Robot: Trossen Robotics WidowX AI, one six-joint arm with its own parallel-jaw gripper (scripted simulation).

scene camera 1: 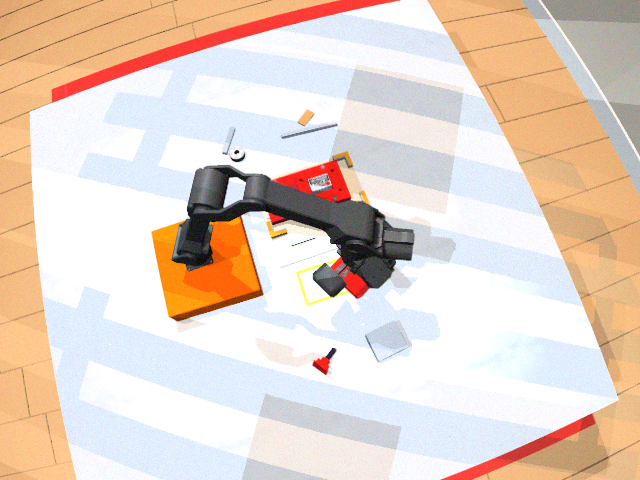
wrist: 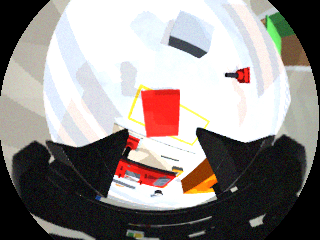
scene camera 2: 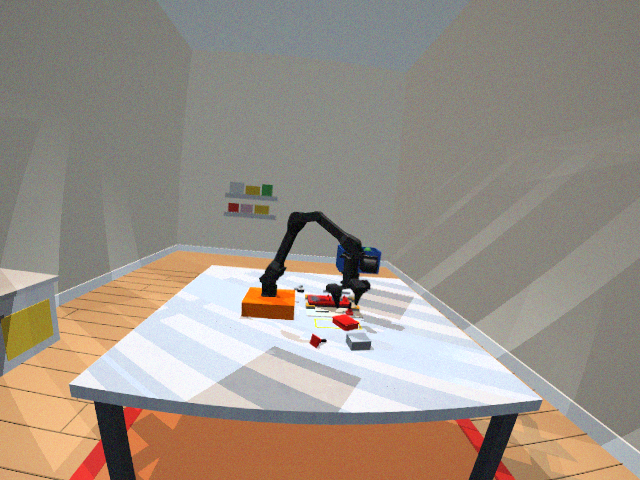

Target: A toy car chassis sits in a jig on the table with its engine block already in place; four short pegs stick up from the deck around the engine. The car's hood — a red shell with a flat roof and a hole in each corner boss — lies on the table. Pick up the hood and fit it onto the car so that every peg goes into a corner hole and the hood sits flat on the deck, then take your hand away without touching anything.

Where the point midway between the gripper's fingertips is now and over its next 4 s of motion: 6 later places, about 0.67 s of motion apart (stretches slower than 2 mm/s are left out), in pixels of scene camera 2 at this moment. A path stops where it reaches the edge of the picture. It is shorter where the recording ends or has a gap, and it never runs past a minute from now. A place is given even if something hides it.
My gripper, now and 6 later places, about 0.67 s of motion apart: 346,306; 346,308; 346,312; 346,316; 345,318; 345,321; 345,323
